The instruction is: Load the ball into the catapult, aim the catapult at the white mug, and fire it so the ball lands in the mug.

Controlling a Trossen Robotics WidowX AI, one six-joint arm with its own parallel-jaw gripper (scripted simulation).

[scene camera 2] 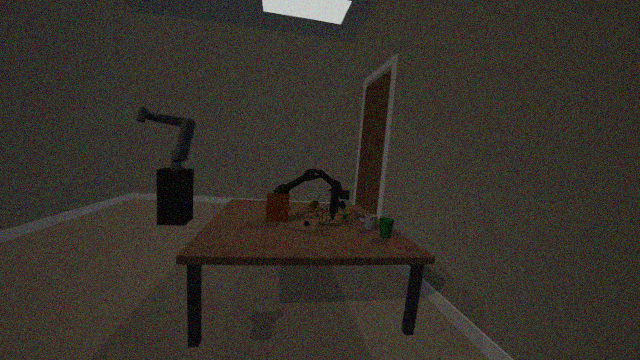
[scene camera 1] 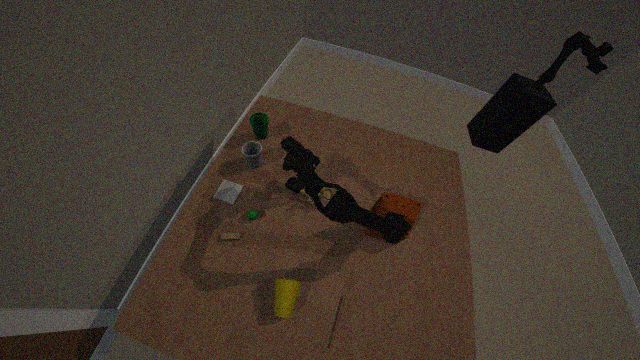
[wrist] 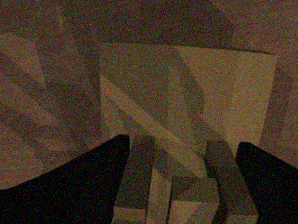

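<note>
A yellow cup and my gripper appear in the pictures.
</note>
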